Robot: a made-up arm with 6 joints.
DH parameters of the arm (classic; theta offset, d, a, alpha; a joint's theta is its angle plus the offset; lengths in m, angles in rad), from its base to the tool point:
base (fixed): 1.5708 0.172 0 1.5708
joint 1: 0 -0.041 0.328 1.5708
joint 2: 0 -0.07 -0.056 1.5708
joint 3: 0 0.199 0.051 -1.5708
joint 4: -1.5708 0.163 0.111 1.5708
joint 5: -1.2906 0 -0.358 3.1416
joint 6: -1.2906 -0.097 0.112 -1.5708
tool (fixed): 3.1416 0.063 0 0
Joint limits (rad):
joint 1: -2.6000..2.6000
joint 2: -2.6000..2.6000
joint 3: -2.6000..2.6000
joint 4: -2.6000..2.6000
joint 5: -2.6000..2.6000
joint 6: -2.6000..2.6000
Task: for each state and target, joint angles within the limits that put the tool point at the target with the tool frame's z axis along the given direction. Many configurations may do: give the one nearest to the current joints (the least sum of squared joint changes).
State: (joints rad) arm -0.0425 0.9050 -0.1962 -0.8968 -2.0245 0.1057
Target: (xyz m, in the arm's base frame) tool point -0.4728 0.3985 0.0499 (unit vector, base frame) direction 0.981 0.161 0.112
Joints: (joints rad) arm 0.1005 0.8130 -0.5391 -0.9455 -1.8324 0.0900
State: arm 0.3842 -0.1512 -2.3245 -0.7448 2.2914 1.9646
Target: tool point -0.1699 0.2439 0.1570 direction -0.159 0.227 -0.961
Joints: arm 0.3665 -0.1222 -2.6000 -1.1682 2.3979 1.9380
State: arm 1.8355 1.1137 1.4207 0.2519 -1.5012 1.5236
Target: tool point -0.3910 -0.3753 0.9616 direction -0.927 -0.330 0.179
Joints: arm 1.7730 1.3779 1.8490 -0.0940 -1.9864 1.5850
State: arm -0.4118 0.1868 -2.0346 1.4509 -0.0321 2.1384
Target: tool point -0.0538 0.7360 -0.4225 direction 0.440 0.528 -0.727
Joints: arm -0.8658 0.4375 -1.4142 1.7851 -0.6311 2.6000
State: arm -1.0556 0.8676 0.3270 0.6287 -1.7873 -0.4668
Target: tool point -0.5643 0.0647 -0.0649 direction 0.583 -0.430 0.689
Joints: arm -1.3190 -0.0781 1.0612 0.3416 -2.2345 0.3212
